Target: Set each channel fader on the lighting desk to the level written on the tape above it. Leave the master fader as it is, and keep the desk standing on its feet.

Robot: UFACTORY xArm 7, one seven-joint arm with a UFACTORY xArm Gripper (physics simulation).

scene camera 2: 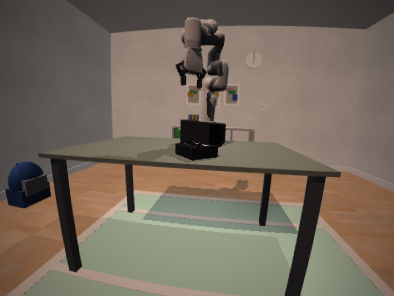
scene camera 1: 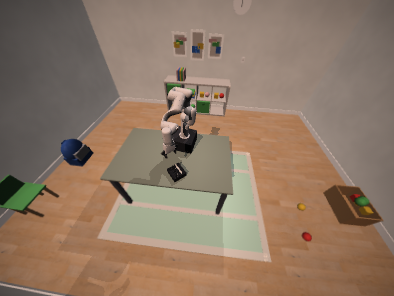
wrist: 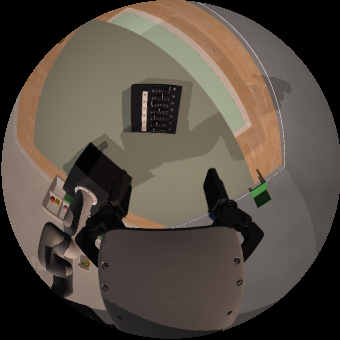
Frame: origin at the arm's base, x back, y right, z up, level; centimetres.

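Seen in the pictures: gripper, fingertip midpoint: (scene camera 2: pixel 191 86) (scene camera 1: pixel 170 155) (wrist: pixel 166 177); arm's base, link origin: (scene camera 2: pixel 206 122) (scene camera 1: pixel 184 135) (wrist: pixel 85 194).
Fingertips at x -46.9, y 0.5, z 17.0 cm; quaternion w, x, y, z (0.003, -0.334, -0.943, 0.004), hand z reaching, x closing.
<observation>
Offsets run from my fingertips to a thing's top centre. "pt": to the spot under its first point. Level surfaces: height alone.
The black lighting desk @(dz -25.9, dx +2.4, dy -2.3 cm) (scene camera 1: pixel 176 172) (scene camera 2: pixel 196 151) (wrist: pixel 137 117) stands flat on the table @(dz -32.7 cm) (scene camera 1: pixel 212 165) (scene camera 2: pixel 120 149) (wrist: pixel 75 90). In the wrist view it lies above the centre, with a white tape strip @(pt dz -27.2, dx +5.0, dy -3.6 cm) (wrist: pixel 144 111) along its left part and a row of several channel faders @(dz -25.9, dx +1.2, dy -1.4 cm) (wrist: pixel 159 111) to the right of the strip. The numbers on the tape and the exact fader levels are too small to read; I cannot tell which fader is the master. My gripper (scene camera 1: pixel 169 154) (scene camera 2: pixel 191 83) (wrist: pixel 166 177) is open and empty, high above the table and apart from the desk.
The arm's black base block (scene camera 1: pixel 186 140) (scene camera 2: pixel 202 131) (wrist: pixel 92 167) stands on the table behind the desk. A shelf unit (scene camera 1: pixel 197 80) is at the back wall. A green chair (scene camera 1: pixel 22 195) and a blue object (scene camera 1: pixel 73 151) (scene camera 2: pixel 26 176) are at the left.
</observation>
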